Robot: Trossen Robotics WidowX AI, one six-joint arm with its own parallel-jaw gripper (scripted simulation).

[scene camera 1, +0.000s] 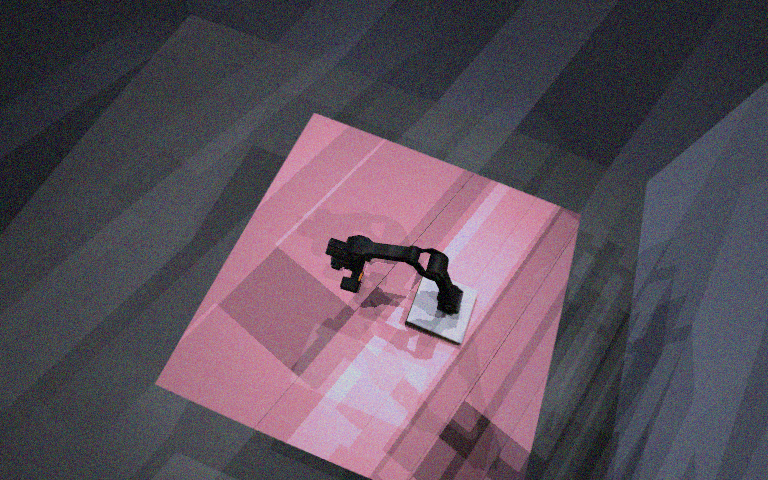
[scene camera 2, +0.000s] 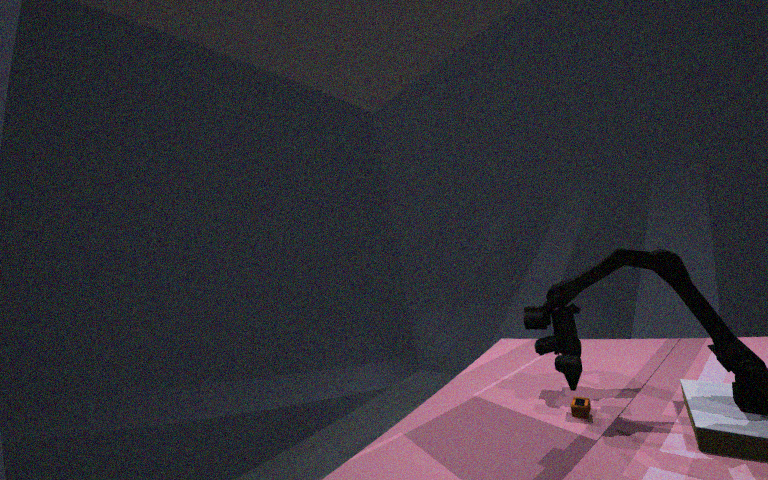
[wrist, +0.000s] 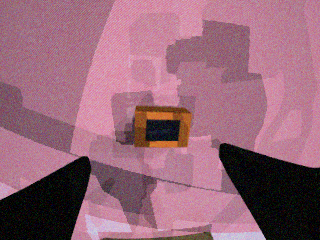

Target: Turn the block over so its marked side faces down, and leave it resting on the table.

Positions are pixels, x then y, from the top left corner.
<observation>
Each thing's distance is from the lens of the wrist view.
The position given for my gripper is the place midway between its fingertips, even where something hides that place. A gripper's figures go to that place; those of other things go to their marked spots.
my gripper (wrist: 156, 157): 0.10 m
block (wrist: 157, 127): 0.16 m
</observation>
